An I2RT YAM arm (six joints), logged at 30 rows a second.
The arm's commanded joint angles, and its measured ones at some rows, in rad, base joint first. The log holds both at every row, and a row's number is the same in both.
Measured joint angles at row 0: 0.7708 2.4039 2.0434 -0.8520 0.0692 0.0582
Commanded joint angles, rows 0 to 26: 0.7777 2.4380 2.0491 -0.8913 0.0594 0.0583; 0.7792 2.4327 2.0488 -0.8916 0.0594 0.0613; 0.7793 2.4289 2.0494 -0.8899 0.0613 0.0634; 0.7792 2.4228 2.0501 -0.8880 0.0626 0.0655; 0.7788 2.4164 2.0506 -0.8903 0.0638 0.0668; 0.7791 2.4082 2.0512 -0.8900 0.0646 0.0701; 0.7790 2.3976 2.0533 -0.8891 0.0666 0.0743; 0.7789 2.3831 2.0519 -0.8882 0.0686 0.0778; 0.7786 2.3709 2.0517 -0.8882 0.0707 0.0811; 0.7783 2.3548 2.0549 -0.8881 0.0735 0.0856; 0.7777 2.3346 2.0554 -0.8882 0.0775 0.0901; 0.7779 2.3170 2.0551 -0.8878 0.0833 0.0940; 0.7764 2.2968 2.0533 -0.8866 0.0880 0.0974; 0.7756 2.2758 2.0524 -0.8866 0.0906 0.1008; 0.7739 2.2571 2.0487 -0.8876 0.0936 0.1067; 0.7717 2.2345 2.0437 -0.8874 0.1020 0.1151; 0.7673 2.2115 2.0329 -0.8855 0.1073 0.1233; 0.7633 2.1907 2.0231 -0.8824 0.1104 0.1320; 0.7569 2.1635 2.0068 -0.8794 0.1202 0.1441; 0.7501 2.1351 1.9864 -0.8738 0.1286 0.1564; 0.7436 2.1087 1.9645 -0.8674 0.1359 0.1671; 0.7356 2.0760 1.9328 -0.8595 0.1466 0.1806; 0.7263 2.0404 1.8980 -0.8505 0.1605 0.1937; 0.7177 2.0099 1.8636 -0.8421 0.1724 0.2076; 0.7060 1.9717 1.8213 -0.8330 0.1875 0.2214; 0.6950 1.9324 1.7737 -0.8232 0.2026 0.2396; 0.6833 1.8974 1.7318 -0.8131 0.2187 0.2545
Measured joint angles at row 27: 0.7124 1.9526 1.8168 -0.8200 0.1520 0.1890
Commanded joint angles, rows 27 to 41: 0.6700 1.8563 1.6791 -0.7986 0.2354 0.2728; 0.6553 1.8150 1.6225 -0.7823 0.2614 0.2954; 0.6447 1.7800 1.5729 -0.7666 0.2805 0.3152; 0.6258 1.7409 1.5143 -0.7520 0.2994 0.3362; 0.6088 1.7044 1.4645 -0.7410 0.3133 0.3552; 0.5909 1.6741 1.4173 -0.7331 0.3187 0.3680; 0.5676 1.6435 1.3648 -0.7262 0.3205 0.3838; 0.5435 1.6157 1.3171 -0.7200 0.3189 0.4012; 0.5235 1.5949 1.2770 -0.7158 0.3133 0.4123; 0.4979 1.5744 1.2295 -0.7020 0.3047 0.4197; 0.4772 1.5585 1.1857 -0.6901 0.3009 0.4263; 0.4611 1.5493 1.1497 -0.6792 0.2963 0.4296; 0.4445 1.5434 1.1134 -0.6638 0.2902 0.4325; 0.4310 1.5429 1.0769 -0.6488 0.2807 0.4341; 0.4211 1.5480 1.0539 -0.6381 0.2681 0.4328
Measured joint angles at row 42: 0.4370 1.5517 1.1088 -0.6907 0.2798 0.3977
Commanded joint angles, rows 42 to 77: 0.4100 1.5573 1.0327 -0.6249 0.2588 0.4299; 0.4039 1.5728 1.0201 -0.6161 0.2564 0.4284; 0.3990 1.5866 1.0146 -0.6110 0.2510 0.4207; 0.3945 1.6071 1.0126 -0.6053 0.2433 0.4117; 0.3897 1.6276 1.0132 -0.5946 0.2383 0.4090; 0.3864 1.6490 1.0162 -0.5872 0.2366 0.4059; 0.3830 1.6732 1.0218 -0.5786 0.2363 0.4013; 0.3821 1.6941 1.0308 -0.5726 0.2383 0.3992; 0.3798 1.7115 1.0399 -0.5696 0.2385 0.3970; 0.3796 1.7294 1.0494 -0.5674 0.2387 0.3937; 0.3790 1.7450 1.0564 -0.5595 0.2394 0.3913; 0.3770 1.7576 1.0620 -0.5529 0.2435 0.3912; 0.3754 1.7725 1.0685 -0.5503 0.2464 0.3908; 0.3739 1.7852 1.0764 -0.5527 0.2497 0.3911; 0.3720 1.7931 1.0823 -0.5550 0.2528 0.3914; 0.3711 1.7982 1.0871 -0.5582 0.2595 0.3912; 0.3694 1.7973 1.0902 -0.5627 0.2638 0.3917; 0.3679 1.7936 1.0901 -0.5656 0.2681 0.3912; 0.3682 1.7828 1.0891 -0.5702 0.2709 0.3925; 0.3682 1.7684 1.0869 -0.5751 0.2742 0.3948; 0.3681 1.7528 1.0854 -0.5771 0.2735 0.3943; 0.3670 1.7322 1.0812 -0.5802 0.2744 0.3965; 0.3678 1.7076 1.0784 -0.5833 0.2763 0.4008; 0.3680 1.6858 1.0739 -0.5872 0.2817 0.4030; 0.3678 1.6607 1.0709 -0.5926 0.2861 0.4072; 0.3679 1.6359 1.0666 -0.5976 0.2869 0.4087; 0.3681 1.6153 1.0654 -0.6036 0.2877 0.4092; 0.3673 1.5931 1.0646 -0.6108 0.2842 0.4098; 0.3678 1.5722 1.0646 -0.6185 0.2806 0.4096; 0.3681 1.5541 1.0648 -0.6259 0.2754 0.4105; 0.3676 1.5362 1.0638 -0.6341 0.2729 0.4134; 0.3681 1.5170 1.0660 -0.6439 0.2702 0.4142; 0.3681 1.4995 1.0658 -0.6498 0.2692 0.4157; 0.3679 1.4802 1.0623 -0.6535 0.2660 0.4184; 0.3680 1.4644 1.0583 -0.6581 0.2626 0.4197; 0.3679 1.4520 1.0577 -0.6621 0.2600 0.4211
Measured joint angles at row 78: 0.3714 1.4845 1.0683 -0.6136 0.2607 0.4057
